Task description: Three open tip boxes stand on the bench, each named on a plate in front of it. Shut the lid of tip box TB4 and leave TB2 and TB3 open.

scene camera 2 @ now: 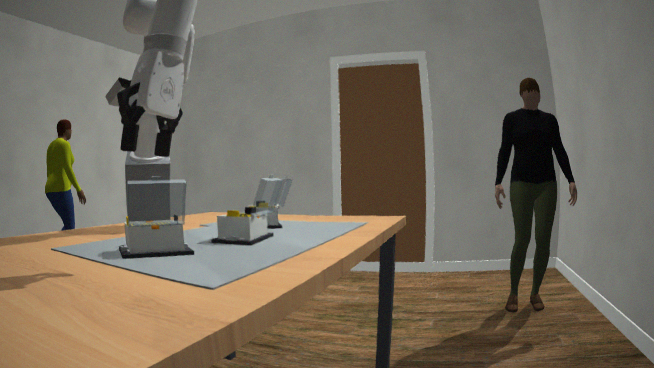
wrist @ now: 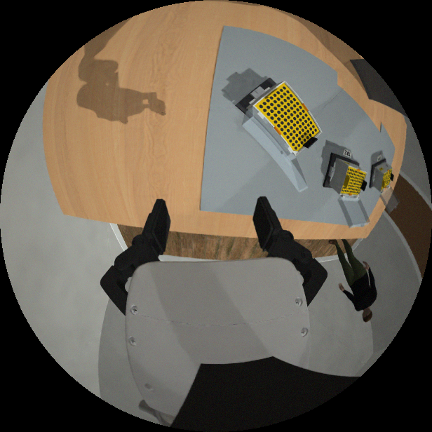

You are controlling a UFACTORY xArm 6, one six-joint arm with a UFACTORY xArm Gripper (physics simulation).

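Places are measured from the arm's base along level axes (x ahead, y left, z up), in millimetres.
Where they show: gripper, fingertip midpoint: (scene camera 2: 145, 153); arm's base, origin of the base link: (scene camera 2: 147, 156).
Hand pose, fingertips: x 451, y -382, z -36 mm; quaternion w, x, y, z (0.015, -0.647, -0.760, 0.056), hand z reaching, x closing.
Each offset is from my fingertips to the top centre of the thing. "spot": to the spot under its first point. Level surfaces: height alone.
Tip box TB4 @(dy +122, dx -133, dz -122 mm) (scene camera 2: 155, 238) (wrist: 287, 116), white with a yellow perforated rack, is nearest in the scene view. Its clear lid @(spot: dy +74, dx -56, dz -78 mm) (scene camera 2: 156, 200) (wrist: 276, 151) stands open; its plate's name is not readable. TB2 @(dy +379, dx -82, dz -122 mm) (scene camera 2: 242, 227) (wrist: 341, 175) is the middle box, with its plate (wrist: 347, 152) readable and its lid (wrist: 355, 211) open. The farthest box, TB3 @(spot: dy +620, dx -123, dz -163 mm) (scene camera 2: 273, 219) (wrist: 383, 177), is open too; its plate is too small to read. My gripper (scene camera 2: 146, 146) (wrist: 211, 208) is open and empty, high above the bench, apart from all boxes and lids.
The boxes stand on a grey mat @(dz -188 mm) (scene camera 2: 210, 277) (wrist: 225, 195) on the wooden bench @(dz -191 mm) (scene camera 2: 75, 300) (wrist: 175, 150). The robot's base (scene camera 2: 147, 187) is behind TB4 in the scene view. A person in black (scene camera 2: 533, 145) (wrist: 362, 290) and one in yellow (scene camera 2: 60, 160) stand away from the bench.
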